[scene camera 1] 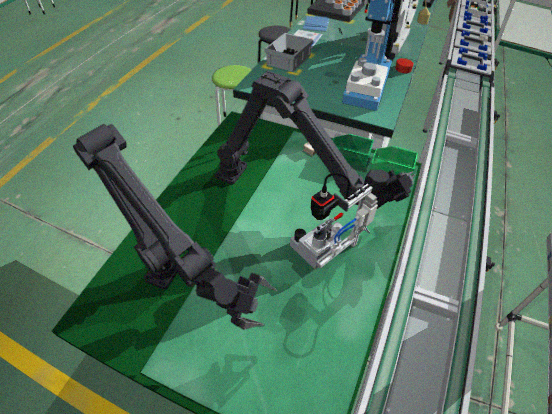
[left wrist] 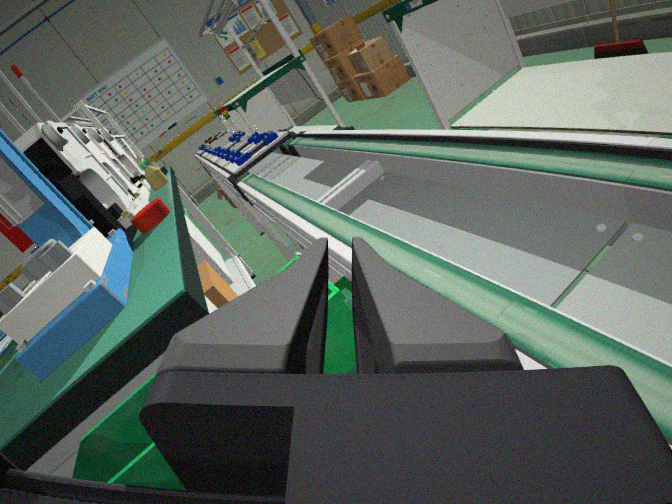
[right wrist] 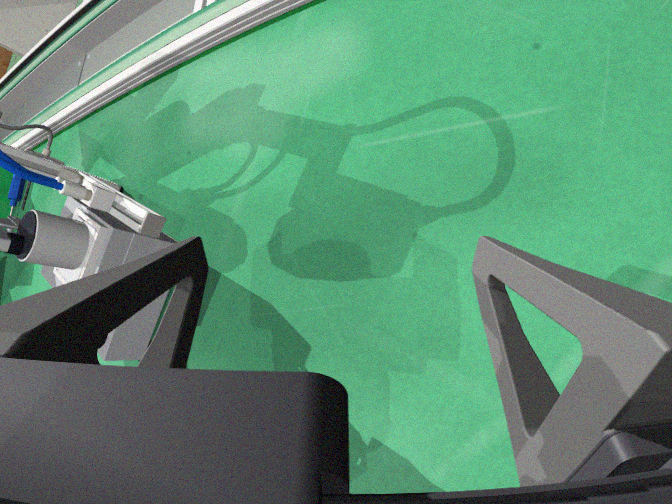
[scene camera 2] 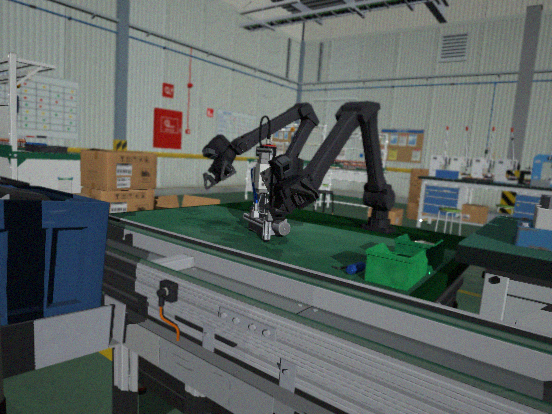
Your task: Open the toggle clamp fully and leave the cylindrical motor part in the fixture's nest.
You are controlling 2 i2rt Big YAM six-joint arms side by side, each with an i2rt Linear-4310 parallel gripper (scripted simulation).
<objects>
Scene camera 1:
right gripper: 270, 307
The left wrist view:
left gripper: 340, 253
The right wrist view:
right gripper: 339, 251
white fixture: 122, 236
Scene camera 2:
left gripper: 316, 195
</objects>
